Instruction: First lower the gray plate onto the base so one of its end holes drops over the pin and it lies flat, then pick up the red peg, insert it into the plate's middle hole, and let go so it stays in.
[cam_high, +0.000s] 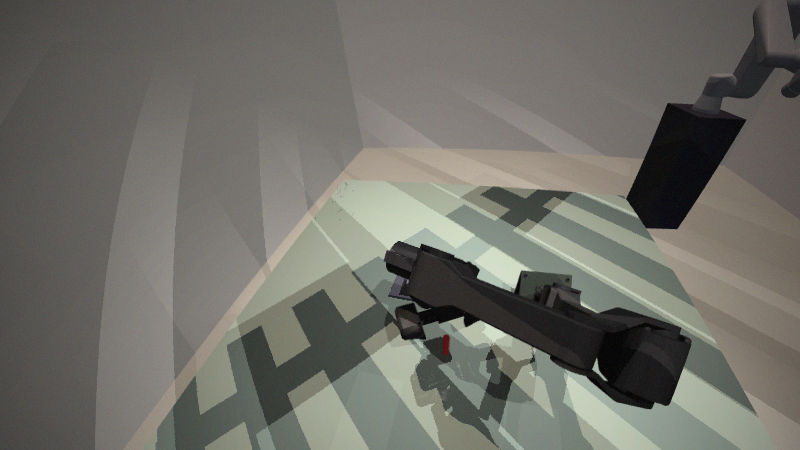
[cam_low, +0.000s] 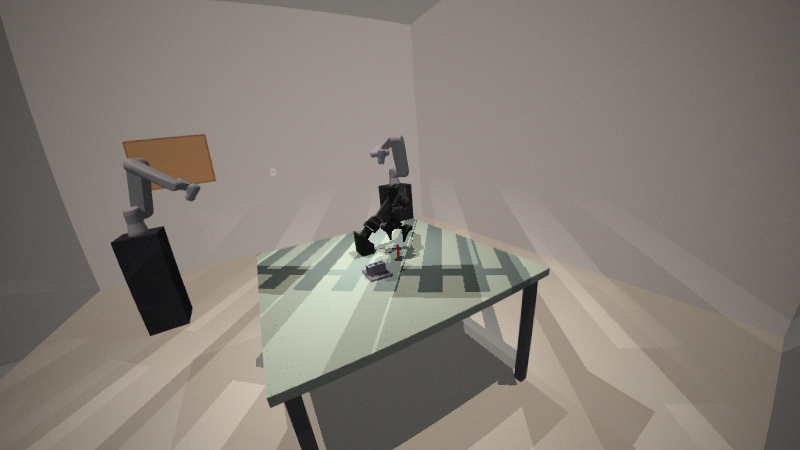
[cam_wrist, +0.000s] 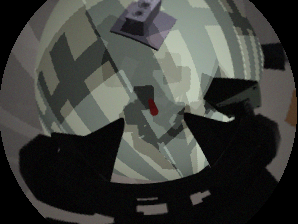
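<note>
The red peg lies 7 cm below my gripper tip. Round my gripper tip: gray plate: 9 cm ahead, 20 cm to the right, 6 cm below; then base: 9 cm ahead, 18 cm to the right, 10 cm below.
</note>
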